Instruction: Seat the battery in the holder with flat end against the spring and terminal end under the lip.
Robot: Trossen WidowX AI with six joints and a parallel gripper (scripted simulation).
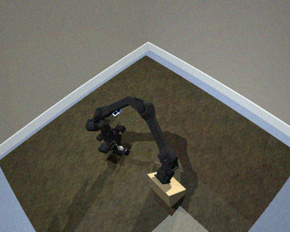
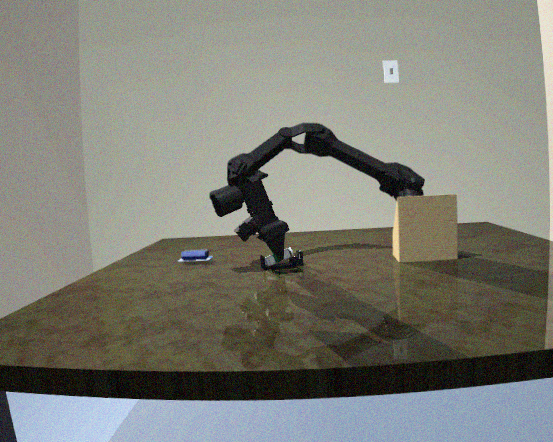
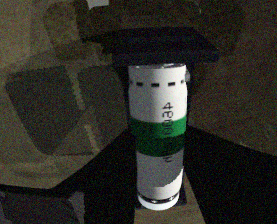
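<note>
The white battery lies 10 mm above my gripper tip.
</note>
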